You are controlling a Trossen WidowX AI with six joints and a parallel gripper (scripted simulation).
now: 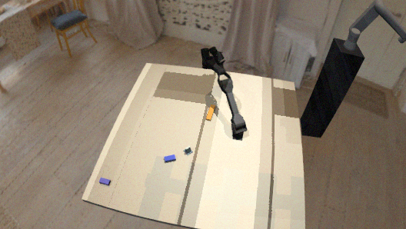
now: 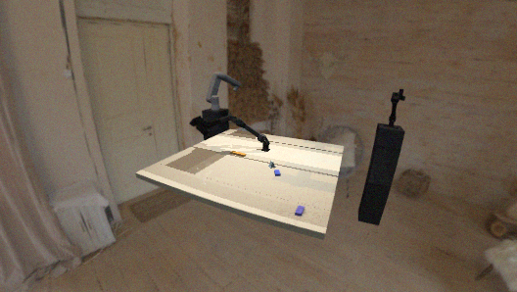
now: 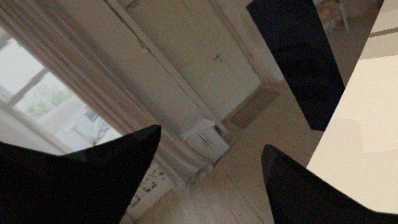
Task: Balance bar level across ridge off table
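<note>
The orange bar lies 440 mm to the left of my gripper tip, 170 mm below it and 30 mm ahead of it. The rest, counted from my gripper tip: blue block: 860 mm to the left, 220 mm ahead, 170 mm below.
</note>
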